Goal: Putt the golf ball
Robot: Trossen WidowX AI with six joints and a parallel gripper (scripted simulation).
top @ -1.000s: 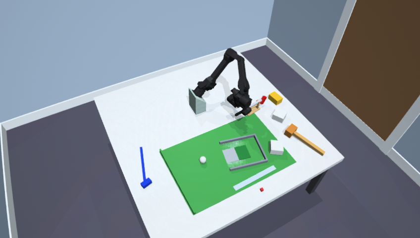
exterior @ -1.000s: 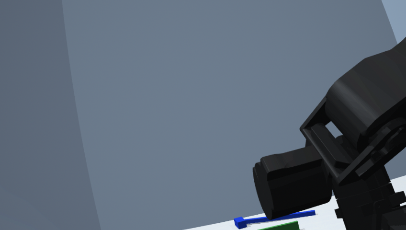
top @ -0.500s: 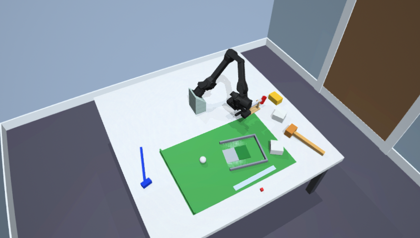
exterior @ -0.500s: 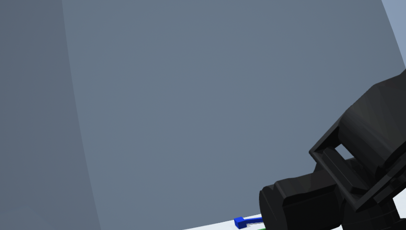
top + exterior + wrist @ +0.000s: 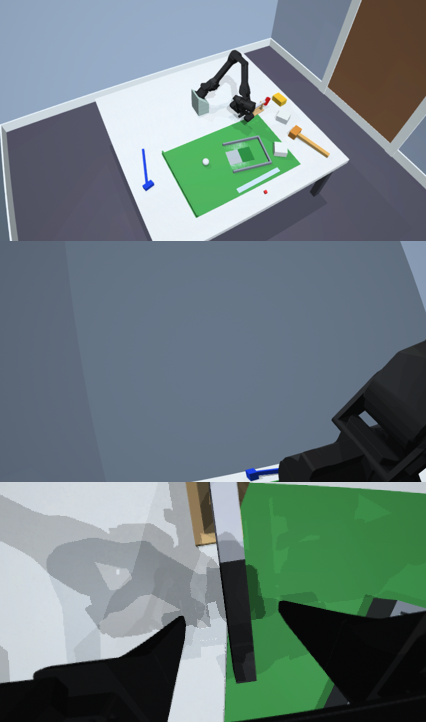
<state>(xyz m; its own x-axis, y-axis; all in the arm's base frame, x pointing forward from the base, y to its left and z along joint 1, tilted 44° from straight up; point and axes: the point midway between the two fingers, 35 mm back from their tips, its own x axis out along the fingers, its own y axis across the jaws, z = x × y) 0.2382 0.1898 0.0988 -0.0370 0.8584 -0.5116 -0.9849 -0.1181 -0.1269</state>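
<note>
Right now my gripper tip is 20 mm past the red putter, 110 mm to the right of it and 30 mm below it. Also, from my gripper tip: green mat (240 mm ahead, 240 mm to the right, 30 mm below); then yellow block (30 mm behind, 350 mm to the left, 10 mm below); then wooden stand (20 mm behind, 130 mm to the left).
</note>
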